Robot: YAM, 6 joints.
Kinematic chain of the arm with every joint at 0, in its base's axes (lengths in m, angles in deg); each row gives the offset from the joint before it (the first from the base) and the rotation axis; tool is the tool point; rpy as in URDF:
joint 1: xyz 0 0 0.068 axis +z
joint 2: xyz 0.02 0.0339 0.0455 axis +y
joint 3: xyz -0.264 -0.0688 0 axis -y
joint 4: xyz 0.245 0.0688 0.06 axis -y
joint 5: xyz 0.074 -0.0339 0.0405 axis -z
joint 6: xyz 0.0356 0 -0.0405 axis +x
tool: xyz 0 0 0 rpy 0 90 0
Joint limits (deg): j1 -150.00..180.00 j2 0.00..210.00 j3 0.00..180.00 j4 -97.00..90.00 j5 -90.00..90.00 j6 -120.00..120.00
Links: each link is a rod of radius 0.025 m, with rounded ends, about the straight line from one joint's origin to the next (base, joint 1, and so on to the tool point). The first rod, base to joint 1, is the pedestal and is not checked.
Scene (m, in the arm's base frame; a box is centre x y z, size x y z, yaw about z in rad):
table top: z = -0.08
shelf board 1: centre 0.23 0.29 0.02 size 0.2 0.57 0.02 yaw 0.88
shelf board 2: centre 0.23 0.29 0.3 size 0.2 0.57 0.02 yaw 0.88
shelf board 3: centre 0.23 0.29 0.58 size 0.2 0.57 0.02 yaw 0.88
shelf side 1: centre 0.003 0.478 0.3 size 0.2 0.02 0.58 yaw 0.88
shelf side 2: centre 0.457 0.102 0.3 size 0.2 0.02 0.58 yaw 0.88
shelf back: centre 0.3 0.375 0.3 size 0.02 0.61 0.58 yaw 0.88
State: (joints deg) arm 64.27 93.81 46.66 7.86 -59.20 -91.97
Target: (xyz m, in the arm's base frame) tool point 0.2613 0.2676 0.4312
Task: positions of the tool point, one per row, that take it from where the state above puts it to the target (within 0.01 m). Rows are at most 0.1 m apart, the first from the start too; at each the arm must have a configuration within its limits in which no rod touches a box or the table.
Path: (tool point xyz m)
1: 0.0765 0.2666 0.1878
2: 0.0464 0.2298 0.1877
3: 0.0213 0.1925 0.1797
4: 0.0674 0.1955 0.2398
5: 0.1048 0.1747 0.3046
6: 0.1230 0.1362 0.3698
7: 0.1149 0.0906 0.4312
8: 0.1538 0.1234 0.4479
9: 0.1931 0.1646 0.4540
10: 0.2298 0.2132 0.4487
11: 0.2613 0.2676 0.4312

